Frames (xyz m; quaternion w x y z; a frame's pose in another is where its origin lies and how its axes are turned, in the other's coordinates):
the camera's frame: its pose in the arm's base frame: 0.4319 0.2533 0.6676 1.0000 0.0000 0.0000 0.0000
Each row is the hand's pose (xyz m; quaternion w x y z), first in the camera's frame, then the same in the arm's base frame.
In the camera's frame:
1: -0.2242 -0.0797 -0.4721 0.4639 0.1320 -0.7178 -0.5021
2: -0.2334 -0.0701 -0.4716 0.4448 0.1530 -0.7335 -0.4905
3: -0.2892 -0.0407 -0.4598 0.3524 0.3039 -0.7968 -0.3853
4: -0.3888 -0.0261 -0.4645 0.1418 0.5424 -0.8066 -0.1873
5: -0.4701 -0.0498 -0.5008 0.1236 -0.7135 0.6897 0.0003
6: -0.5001 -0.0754 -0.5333 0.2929 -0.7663 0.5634 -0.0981
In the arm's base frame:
1: 0.2077 0.1736 0.1955 0.4639 0.1320 -0.7178 -0.5021
2: 0.1985 0.1832 0.1960 0.4448 0.1530 -0.7335 -0.4905
3: 0.1427 0.2126 0.2078 0.3524 0.3039 -0.7968 -0.3853
4: 0.0431 0.2272 0.2031 0.1418 0.5424 -0.8066 -0.1873
5: -0.0382 0.2035 0.1668 0.1236 -0.7135 0.6897 0.0003
6: -0.0682 0.1779 0.1343 0.2929 -0.7663 0.5634 -0.0981

